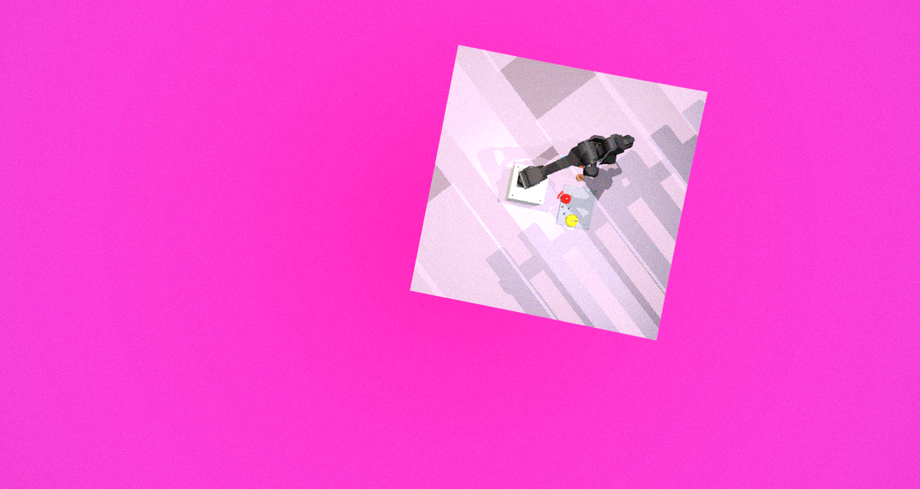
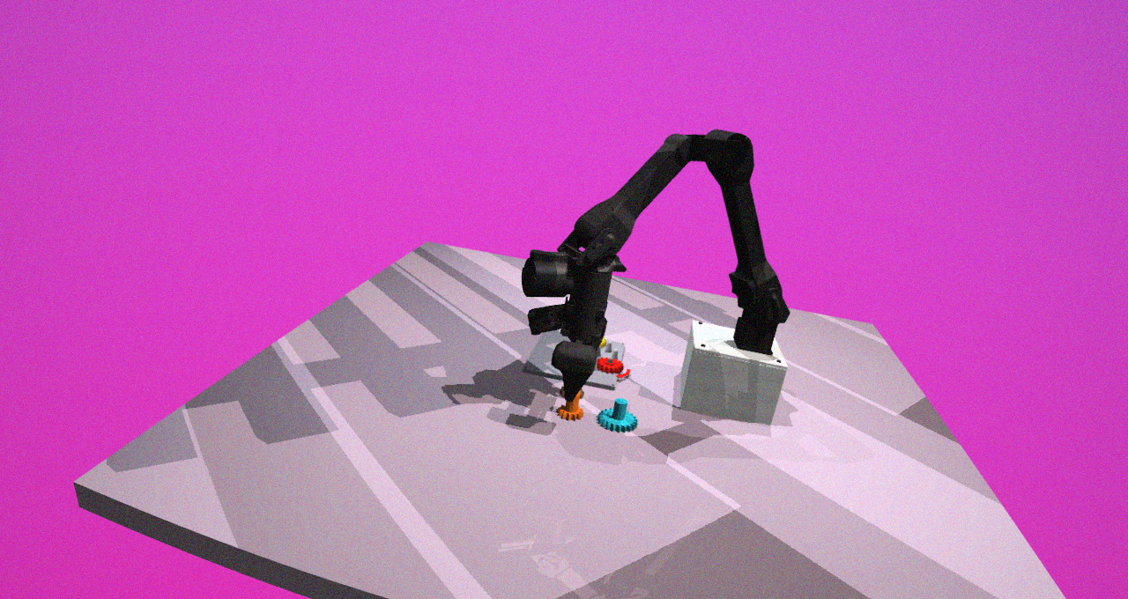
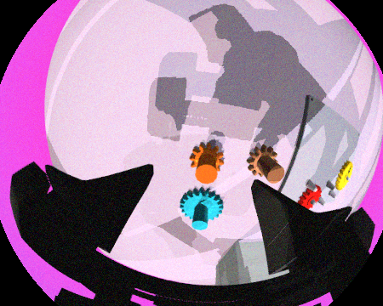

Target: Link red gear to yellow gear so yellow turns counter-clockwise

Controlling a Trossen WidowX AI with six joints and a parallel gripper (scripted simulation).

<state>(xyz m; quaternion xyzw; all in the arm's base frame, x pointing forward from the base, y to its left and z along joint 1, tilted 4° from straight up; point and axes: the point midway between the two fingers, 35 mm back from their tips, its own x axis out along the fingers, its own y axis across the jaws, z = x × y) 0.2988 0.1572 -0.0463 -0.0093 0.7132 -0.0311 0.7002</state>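
Right now the orange gear is 30 mm below my gripper tip. Also, from my gripper tip: teal gear 80 mm behind, 30 mm below; then brown gear 70 mm to the right, 30 mm below; then red gear 50 mm behind, 190 mm to the right, 30 mm below.
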